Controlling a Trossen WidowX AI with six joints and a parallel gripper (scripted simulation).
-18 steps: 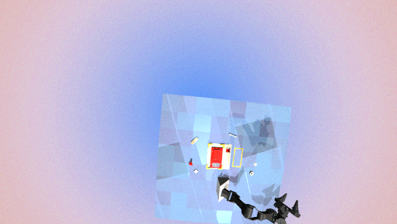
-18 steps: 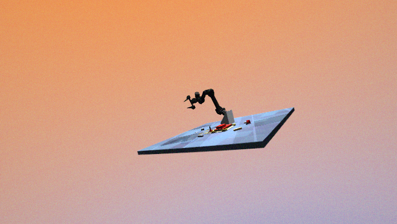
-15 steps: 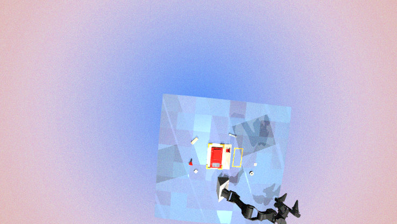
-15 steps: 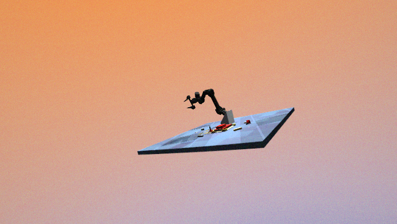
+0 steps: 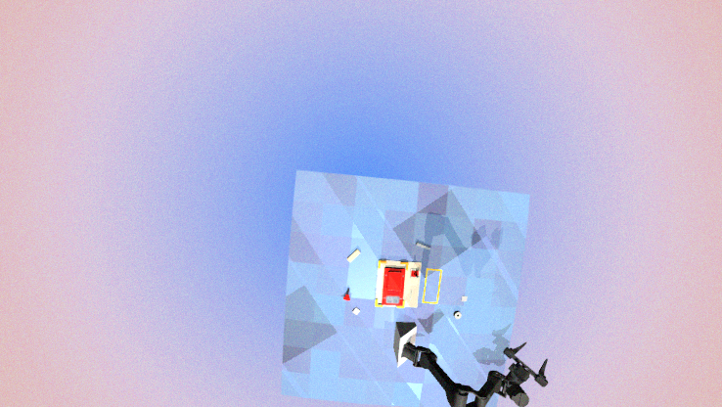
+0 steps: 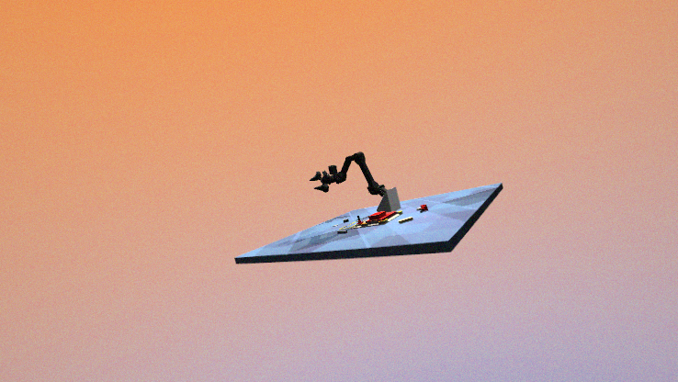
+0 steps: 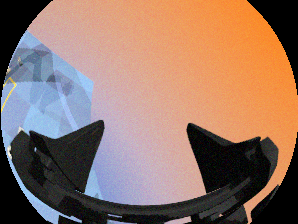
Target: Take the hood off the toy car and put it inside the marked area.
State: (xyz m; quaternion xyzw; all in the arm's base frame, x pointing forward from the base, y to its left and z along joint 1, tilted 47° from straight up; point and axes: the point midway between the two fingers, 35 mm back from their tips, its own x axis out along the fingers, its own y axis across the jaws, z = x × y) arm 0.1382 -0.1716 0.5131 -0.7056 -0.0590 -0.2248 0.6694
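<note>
Right now my gripper tip is 62 cm to the right of the hood, 28 cm above it and 12 cm short of it. From my gripper tip the other things lie so: tan block 85 cm to the left, 31 cm below, 21 cm ahead; wheel 31 cm below, 23 cm to the left, 2 cm behind; grey bar 50 cm to the left, 32 cm ahead, 31 cm below.
</note>
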